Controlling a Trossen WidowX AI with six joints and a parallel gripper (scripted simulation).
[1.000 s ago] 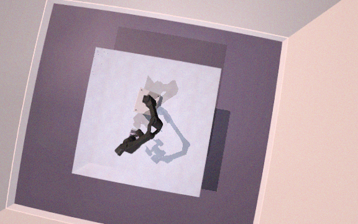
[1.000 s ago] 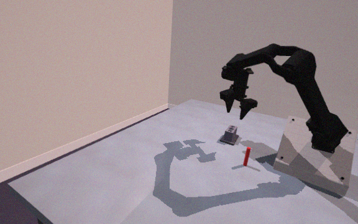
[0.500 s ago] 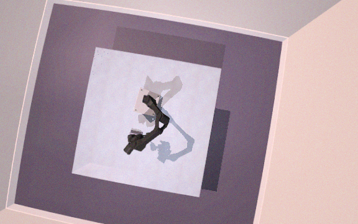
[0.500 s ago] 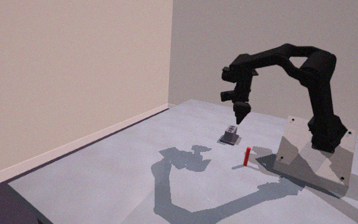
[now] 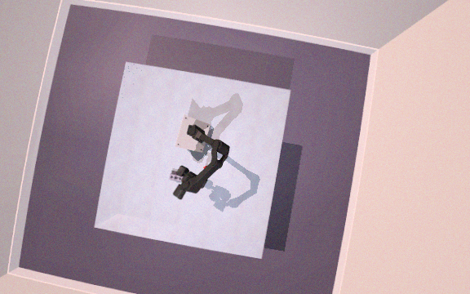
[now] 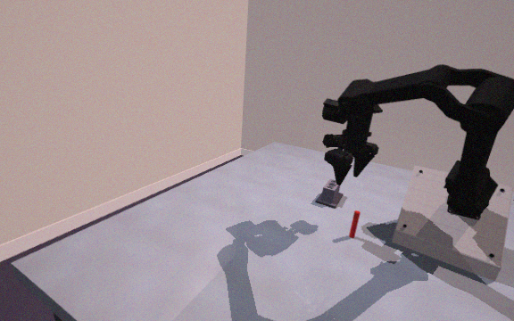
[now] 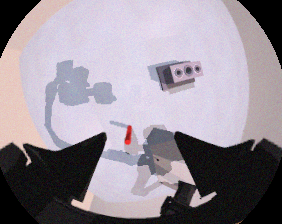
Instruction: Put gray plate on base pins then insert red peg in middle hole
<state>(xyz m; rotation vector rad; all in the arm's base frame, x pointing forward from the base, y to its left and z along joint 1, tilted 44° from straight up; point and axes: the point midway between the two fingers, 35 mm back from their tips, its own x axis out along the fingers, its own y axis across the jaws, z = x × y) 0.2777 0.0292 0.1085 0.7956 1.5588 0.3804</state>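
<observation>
The red peg lies 50 mm behind my gripper tip, 40 mm to the left of it and 110 mm below it. From my gripper tip the other things lie so: gray plate (70 mm ahead, 150 mm to the right, 100 mm below).
</observation>
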